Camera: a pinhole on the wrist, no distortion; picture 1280 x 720 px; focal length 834.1 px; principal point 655.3 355.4 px. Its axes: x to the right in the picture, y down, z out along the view. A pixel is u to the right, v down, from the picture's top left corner.
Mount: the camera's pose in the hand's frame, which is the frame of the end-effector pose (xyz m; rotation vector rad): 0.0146 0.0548 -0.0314 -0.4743 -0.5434 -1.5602
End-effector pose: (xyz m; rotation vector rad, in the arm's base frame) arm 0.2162 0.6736 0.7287 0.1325 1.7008 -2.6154
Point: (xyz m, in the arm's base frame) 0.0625 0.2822 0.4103
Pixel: 365 647
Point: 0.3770 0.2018 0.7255
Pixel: 953 48
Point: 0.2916 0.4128 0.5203
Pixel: 421 133
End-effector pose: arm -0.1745 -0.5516 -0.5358 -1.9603 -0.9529 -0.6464
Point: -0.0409 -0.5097 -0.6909
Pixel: 693 233
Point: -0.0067 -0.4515 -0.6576
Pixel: 783 509
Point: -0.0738 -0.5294 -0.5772
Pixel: 813 599
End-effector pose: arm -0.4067 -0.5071 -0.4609 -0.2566 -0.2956 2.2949
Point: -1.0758 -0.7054 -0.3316
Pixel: outside the picture
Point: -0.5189 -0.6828 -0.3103
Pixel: 885 102
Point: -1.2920 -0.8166 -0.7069
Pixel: outside the picture
